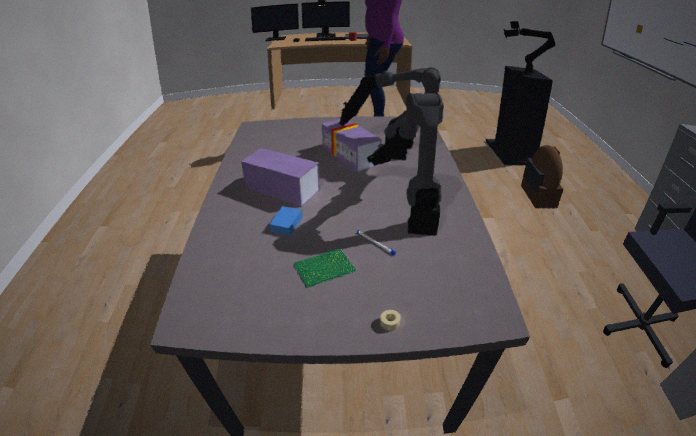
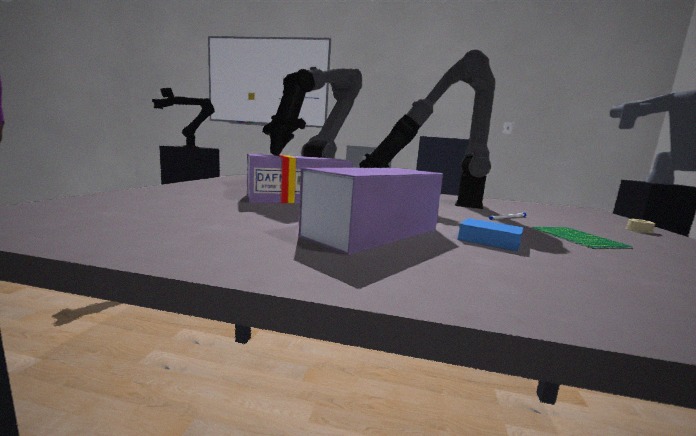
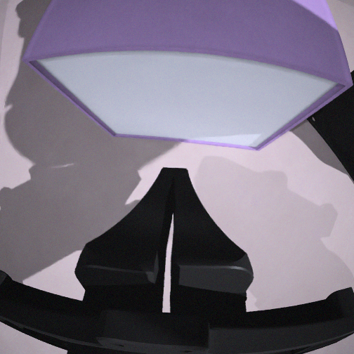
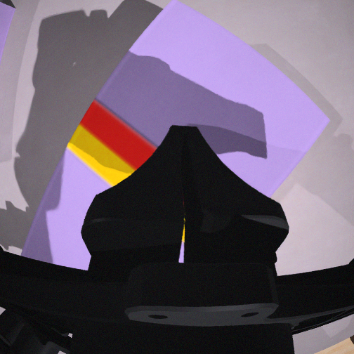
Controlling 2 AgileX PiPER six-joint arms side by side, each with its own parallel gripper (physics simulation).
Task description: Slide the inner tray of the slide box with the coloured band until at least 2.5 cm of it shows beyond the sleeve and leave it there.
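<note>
The slide box with the red and yellow band (image 1: 345, 137) (image 2: 287, 179) (image 4: 235, 75) lies at the far part of the table. Its white inner tray (image 1: 363, 156) (image 3: 190, 95) shows as an end face inside the purple sleeve's rim, about flush with it; the opposite end is hidden. My left gripper (image 1: 371, 162) (image 2: 365, 164) (image 3: 174, 182) is shut and empty, low in front of that white end; contact cannot be told. My right gripper (image 1: 343, 122) (image 2: 276, 153) (image 4: 182, 142) is shut and empty, its tips pointing down at or just above the sleeve's top, close to the band.
A plain purple box with white ends (image 1: 277, 174) (image 2: 395, 205) lies beside the banded one. A blue block (image 1: 286, 220) (image 2: 490, 234), a green mat (image 1: 324, 267) (image 2: 582, 237), a pen (image 1: 375, 242) (image 2: 508, 216) and a tape ring (image 1: 382, 323) (image 2: 640, 226) lie on the table.
</note>
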